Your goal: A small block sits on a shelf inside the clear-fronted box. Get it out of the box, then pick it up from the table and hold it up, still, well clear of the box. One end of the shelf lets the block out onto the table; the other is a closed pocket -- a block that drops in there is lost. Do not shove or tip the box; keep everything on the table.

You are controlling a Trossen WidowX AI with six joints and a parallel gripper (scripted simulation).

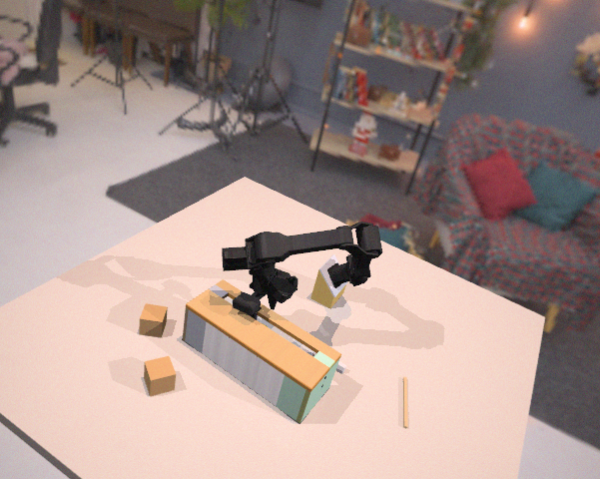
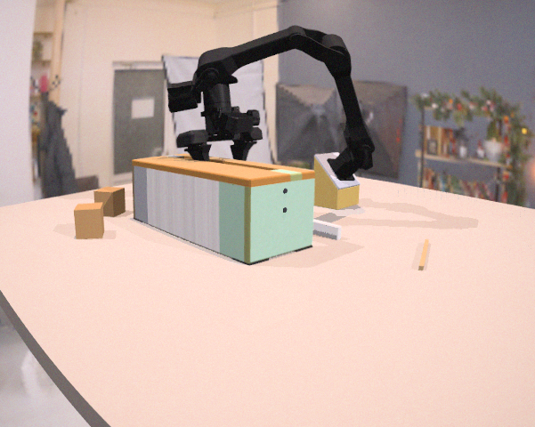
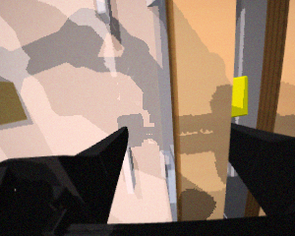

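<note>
Now: gripper tip 5 cm short of the yellow block and 2 cm to the right of it. Round my gripper tip: thin wooden stick (11 cm behind, 41 cm to the left, 8 cm below); box (3 cm ahead, 5 cm to the left, 3 cm below).
</note>
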